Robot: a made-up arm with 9 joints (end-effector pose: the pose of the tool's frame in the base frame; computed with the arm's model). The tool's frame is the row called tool.
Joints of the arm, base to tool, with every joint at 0 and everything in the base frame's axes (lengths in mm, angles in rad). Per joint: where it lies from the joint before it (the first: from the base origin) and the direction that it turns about. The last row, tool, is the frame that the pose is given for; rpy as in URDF.
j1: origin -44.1 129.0 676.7 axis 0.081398 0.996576 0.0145
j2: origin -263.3 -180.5 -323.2 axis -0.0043 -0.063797 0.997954
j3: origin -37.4 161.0 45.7 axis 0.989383 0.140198 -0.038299
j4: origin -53.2 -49.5 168.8 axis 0 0 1
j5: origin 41.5 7.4 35.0 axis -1 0 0
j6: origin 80.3 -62.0 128.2 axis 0 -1 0
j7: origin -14.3 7.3 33.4 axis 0 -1 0
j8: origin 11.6 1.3 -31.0 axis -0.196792 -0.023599 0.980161
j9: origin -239.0 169.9 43.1 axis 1 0 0
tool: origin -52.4 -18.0 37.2 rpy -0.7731 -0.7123 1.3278
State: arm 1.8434 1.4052 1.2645 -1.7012 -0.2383 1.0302 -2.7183 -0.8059 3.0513
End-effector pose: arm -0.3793 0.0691 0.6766 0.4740 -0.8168 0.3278 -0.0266
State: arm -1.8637 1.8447 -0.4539 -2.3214 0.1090 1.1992 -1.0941 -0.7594 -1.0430
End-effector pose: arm -0.1154 -0.0376 0.2288 0.3608 -0.2967 -0.8225 -0.3243
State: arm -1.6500 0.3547 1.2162 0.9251 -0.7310 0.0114 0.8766 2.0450 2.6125
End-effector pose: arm 0.4424 0.0238 0.6740 0.2704 -0.2334 -0.3534 -0.8646
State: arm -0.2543 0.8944 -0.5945 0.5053 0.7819 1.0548 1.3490 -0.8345 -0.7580
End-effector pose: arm -0.5241 0.0278 0.1747 0.3653 -0.2184 0.8417 -0.3322
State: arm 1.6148 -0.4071 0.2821 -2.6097 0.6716 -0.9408 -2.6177 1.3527 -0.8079
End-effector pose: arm 0.0945 0.0636 1.3611 0.4258 -0.3422 -0.4410 -0.7122
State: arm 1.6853 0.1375 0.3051 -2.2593 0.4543 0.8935 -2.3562 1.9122 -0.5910
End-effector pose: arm 0.2745 -0.2132 1.2104 0.9160 0.2405 0.2546 -0.1958
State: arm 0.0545 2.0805 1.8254 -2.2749 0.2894 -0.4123 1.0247 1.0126 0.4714
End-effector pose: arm -0.1224 -0.0591 0.5140 0.5526 0.2557 0.3477 0.7130
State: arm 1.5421 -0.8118 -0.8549 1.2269 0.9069 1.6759 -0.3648 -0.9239 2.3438
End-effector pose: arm -0.3674 0.3034 0.9845 0.4881 0.6933 -0.1067 -0.5194
